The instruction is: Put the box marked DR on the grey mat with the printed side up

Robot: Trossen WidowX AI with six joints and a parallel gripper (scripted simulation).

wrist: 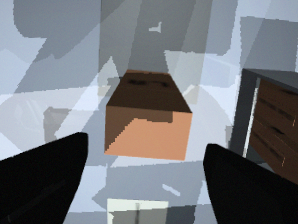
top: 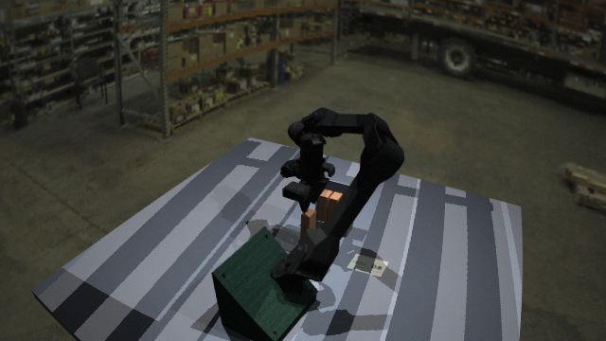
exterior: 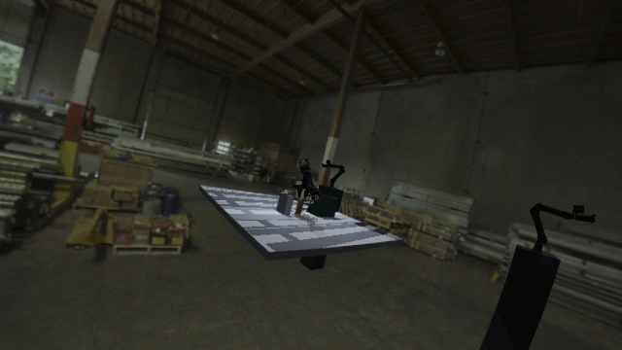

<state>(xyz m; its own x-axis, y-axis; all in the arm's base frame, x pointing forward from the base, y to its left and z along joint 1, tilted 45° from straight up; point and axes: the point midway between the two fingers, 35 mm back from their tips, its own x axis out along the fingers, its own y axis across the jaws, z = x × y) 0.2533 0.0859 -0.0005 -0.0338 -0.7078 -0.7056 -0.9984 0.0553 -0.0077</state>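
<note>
The grey mat is 60 mm to the left of my gripper tip and 140 mm below it. Also, from my gripper tip: white card (200 mm to the right, 140 mm below).
</note>
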